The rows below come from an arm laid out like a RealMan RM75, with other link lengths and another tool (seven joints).
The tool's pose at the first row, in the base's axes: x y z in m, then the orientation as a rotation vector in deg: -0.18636 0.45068 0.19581 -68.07 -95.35 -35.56
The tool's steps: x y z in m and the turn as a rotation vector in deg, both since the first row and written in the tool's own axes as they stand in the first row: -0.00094 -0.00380 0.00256 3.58 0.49 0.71; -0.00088 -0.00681 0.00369 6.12 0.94 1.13; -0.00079 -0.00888 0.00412 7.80 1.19 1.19; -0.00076 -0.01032 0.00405 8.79 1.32 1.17; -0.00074 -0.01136 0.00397 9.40 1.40 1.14
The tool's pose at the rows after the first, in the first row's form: -0.19081 0.45087 0.19438 -65.81 -94.89 -32.16; -0.19402 0.45063 0.19434 -64.08 -94.49 -29.87; -0.19608 0.45020 0.19450 -62.80 -94.40 -28.48; -0.19737 0.44959 0.19473 -62.01 -94.39 -27.68; -0.19828 0.44912 0.19491 -61.51 -94.40 -27.20
